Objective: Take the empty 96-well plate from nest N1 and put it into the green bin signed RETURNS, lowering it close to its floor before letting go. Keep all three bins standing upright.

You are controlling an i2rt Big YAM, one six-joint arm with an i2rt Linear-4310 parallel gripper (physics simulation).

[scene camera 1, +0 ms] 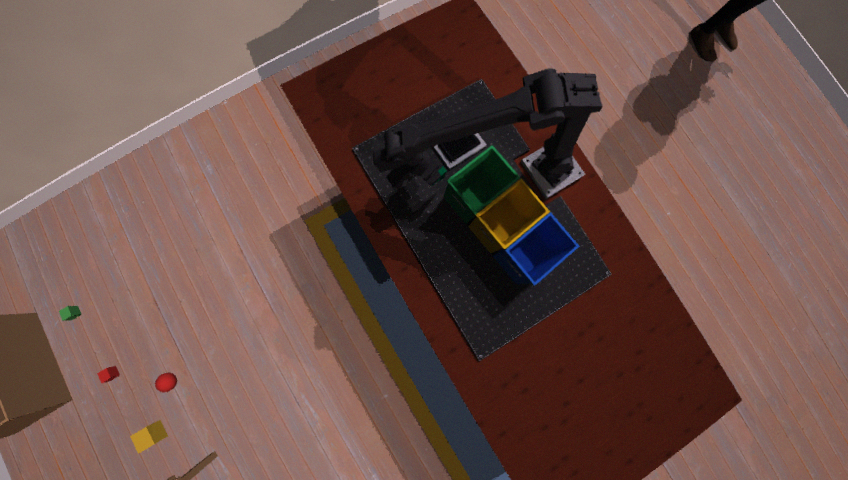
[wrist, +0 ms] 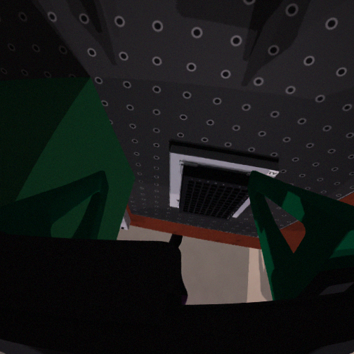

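Where they show: gripper, fingertip midpoint: [scene camera 1: 434, 167]; arm's base, origin of the base link: [scene camera 1: 551, 168].
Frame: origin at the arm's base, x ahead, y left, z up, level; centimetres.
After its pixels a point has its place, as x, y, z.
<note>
The black 96-well plate [scene camera 1: 459, 145] {20.6, -26.7, 1.1} [wrist: 212, 198] lies flat in a white-rimmed nest [scene camera 1: 468, 155] {20.1, -22.1, -0.1} [wrist: 174, 180] on the perforated board. Its wells look dark and empty. No nest number is readable. The green bin [scene camera 1: 498, 169] {19.8, -10.4, 10.2} [wrist: 75, 130] stands upright beside the nest; its sign does not show. My gripper [wrist: 177, 178] is open and empty, its green fingers spread wide. In the wrist view the plate shows beyond and between the fingertips, nearer the right one, apart from them. In the scene view the gripper is dark and partly hidden, with one green fingertip showing between nest and green bin.
The yellow bin [scene camera 1: 514, 214] {21.3, 4.0, -1.0} and the blue bin [scene camera 1: 542, 249] {21.9, 19.4, -1.1} stand upright in a row with the green one on the perforated board [scene camera 1: 476, 327] {56.4, 24.4, -1.3} [wrist: 220, 132]. The board lies on a red-brown table [scene camera 1: 624, 368] {26.4, 68.5, -2.6} [wrist: 205, 231]. The arm's base plate [scene camera 1: 536, 172] {5.1, -2.3, -0.4} is close to the bins.
</note>
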